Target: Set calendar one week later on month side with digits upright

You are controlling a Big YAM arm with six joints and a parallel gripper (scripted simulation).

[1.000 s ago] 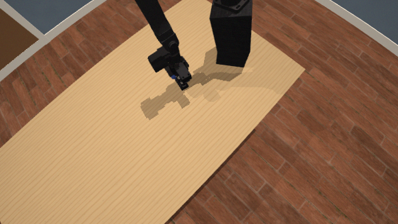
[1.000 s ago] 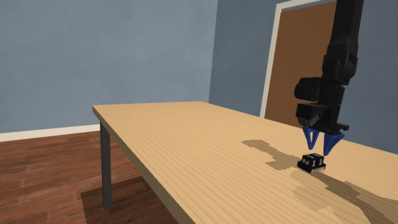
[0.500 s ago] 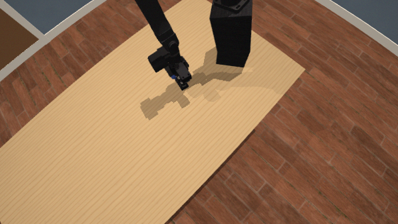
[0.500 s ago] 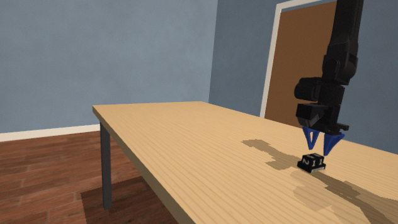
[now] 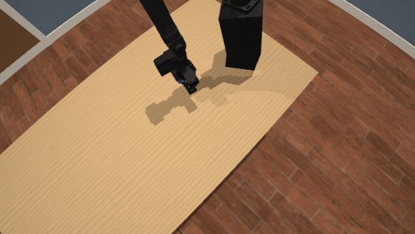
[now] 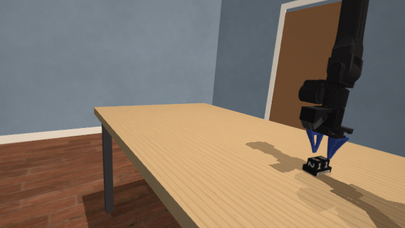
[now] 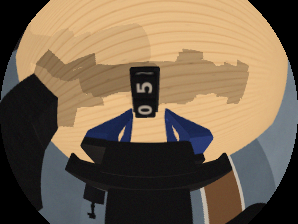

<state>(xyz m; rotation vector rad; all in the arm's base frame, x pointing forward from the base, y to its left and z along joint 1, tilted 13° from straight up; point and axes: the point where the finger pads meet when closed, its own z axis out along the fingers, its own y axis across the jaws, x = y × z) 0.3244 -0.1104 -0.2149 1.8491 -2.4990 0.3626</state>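
Now: the black date cube 30 mm below my hand. From my hand the other things lie so: black tray 20 mm to the left, 40 mm below; black cube 10 mm ahead, 30 mm to the left, 30 mm below.
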